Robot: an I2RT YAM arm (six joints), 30 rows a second.
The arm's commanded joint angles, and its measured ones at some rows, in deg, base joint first. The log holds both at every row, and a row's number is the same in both.
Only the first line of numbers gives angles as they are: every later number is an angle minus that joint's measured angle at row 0.
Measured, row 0:
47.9 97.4 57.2 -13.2 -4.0 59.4
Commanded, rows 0 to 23:
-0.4 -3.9 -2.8 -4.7 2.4 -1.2
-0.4 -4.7 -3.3 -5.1 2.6 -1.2
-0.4 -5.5 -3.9 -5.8 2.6 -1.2
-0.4 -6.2 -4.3 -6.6 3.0 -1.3
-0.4 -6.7 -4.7 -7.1 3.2 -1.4
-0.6 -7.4 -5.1 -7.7 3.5 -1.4
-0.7 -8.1 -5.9 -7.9 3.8 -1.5
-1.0 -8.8 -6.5 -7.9 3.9 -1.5
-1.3 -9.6 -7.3 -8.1 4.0 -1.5
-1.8 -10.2 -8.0 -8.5 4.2 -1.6
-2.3 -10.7 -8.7 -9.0 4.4 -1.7
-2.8 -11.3 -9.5 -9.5 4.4 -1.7
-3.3 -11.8 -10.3 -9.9 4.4 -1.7
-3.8 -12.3 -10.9 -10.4 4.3 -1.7
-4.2 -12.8 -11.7 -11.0 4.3 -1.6
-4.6 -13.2 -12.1 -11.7 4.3 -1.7
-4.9 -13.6 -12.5 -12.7 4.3 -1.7
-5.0 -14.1 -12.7 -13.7 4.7 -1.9
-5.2 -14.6 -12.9 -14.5 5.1 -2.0
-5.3 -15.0 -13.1 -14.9 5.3 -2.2
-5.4 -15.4 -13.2 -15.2 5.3 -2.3
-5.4 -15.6 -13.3 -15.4 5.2 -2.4
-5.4 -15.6 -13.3 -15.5 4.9 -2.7
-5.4 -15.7 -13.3 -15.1 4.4 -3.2
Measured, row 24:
-4.4 -15.6 -11.3 -7.2 2.1 -2.1
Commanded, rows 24 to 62:
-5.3 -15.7 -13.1 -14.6 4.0 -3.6
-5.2 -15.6 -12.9 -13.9 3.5 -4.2
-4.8 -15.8 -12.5 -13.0 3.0 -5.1
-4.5 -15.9 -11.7 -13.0 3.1 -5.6
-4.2 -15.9 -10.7 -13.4 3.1 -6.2
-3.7 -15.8 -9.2 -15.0 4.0 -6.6
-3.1 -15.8 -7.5 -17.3 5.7 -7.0
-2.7 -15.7 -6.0 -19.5 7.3 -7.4
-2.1 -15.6 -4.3 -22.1 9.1 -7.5
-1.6 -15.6 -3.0 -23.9 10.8 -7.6
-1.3 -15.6 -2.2 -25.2 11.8 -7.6
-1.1 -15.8 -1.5 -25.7 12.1 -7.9
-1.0 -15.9 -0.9 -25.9 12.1 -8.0
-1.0 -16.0 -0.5 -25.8 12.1 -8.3
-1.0 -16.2 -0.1 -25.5 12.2 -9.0
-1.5 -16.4 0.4 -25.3 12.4 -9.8
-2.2 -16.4 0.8 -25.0 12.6 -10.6
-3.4 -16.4 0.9 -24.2 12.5 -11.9
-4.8 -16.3 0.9 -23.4 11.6 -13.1
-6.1 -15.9 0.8 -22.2 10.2 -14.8
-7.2 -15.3 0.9 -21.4 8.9 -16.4
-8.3 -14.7 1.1 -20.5 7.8 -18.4
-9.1 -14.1 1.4 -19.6 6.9 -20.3
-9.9 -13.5 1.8 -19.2 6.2 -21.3
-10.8 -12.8 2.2 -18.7 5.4 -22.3
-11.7 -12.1 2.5 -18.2 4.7 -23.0
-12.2 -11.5 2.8 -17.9 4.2 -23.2
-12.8 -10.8 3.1 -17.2 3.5 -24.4
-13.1 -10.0 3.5 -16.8 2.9 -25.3
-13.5 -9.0 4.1 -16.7 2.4 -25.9
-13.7 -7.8 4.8 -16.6 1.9 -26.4
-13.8 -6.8 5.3 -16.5 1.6 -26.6
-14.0 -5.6 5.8 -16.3 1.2 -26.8
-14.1 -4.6 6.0 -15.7 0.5 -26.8
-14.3 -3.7 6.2 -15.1 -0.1 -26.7
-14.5 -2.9 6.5 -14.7 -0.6 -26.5
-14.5 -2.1 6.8 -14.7 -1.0 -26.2
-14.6 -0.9 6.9 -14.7 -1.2 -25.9
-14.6 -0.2 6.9 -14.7 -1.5 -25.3
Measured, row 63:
-14.0 -2.2 5.6 -15.1 0.5 -25.1
